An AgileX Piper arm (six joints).
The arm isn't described. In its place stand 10 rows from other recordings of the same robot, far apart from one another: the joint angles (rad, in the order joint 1, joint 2, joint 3, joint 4, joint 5, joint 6), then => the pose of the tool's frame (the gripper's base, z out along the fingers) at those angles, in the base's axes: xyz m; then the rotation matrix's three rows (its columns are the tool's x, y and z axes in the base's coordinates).
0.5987 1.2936 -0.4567 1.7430 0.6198 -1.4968 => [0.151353, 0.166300, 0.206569], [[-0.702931, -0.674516, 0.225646], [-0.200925, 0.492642, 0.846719], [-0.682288, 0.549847, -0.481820]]
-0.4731 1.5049 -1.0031 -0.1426 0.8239 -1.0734 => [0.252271, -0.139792, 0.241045], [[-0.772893, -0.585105, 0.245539], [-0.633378, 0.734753, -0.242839], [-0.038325, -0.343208, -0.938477]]
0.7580 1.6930 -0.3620 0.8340 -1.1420 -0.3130 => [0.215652, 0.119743, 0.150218], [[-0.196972, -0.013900, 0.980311], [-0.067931, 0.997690, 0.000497], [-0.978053, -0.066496, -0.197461]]
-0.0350 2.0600 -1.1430 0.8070 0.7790 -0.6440 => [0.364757, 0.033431, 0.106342], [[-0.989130, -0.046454, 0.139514], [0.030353, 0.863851, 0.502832], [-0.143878, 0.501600, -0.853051]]
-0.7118 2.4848 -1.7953 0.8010 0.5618 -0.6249 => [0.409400, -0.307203, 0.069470], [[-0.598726, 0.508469, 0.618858], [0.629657, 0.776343, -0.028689], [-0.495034, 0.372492, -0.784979]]
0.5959 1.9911 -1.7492 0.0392 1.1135 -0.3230 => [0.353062, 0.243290, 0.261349], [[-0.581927, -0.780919, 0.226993], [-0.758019, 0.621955, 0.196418], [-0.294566, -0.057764, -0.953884]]
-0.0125 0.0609 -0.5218 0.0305 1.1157 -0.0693 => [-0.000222, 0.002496, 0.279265], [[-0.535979, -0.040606, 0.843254], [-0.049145, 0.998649, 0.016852], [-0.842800, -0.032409, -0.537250]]
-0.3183 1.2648 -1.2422 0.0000 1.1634 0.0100 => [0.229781, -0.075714, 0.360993], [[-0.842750, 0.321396, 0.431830], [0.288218, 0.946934, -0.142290], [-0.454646, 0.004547, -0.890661]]
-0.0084 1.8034 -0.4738 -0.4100 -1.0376 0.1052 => [0.287559, 0.028824, 0.138035], [[-0.203085, -0.350201, 0.914394], [-0.103483, 0.936300, 0.335608], [-0.973678, -0.026467, -0.226388]]
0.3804 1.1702 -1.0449 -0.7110 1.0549 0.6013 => [0.222907, 0.033502, 0.348877], [[-0.750067, 0.145421, 0.645176], [-0.124190, 0.927204, -0.353369], [-0.649597, -0.345175, -0.677405]]
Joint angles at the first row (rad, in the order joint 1, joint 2, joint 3, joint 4, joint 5, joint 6):
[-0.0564, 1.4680, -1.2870, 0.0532, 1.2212, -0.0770]
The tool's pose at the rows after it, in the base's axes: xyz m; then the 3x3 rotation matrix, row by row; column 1 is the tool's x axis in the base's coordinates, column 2 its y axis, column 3 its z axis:
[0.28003, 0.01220, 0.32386], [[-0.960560, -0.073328, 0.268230], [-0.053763, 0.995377, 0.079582], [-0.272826, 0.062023, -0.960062]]
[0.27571, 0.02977, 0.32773], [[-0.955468, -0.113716, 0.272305], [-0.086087, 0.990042, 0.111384], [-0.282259, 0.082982, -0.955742]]
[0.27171, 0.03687, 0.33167], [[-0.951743, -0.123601, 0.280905], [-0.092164, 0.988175, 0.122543], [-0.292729, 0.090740, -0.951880]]
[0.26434, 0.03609, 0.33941], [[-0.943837, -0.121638, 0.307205], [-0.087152, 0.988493, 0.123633], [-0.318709, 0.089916, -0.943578]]
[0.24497, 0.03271, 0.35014], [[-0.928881, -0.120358, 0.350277], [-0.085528, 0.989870, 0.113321], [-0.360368, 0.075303, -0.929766]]
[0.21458, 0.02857, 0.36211], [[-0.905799, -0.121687, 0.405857], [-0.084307, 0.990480, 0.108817], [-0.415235, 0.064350, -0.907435]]
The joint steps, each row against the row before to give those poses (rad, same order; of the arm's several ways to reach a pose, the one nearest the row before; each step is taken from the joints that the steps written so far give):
[0.0758, -0.0191, 0.0000, 0.0260, 0.0021, 0.0148]
[0.0587, -0.0137, 0.0000, 0.0164, 0.0029, 0.0185]
[0.0260, -0.0144, 0.0000, 0.0030, 0.0018, 0.0177]
[0.0006, -0.0330, 0.0040, -0.0020, 0.0012, 0.0056]
[0.0000, -0.0787, 0.0332, -0.0158, 0.0009, 0.0054]
[0.0000, -0.1187, 0.0538, -0.0111, 0.0054, 0.0029]

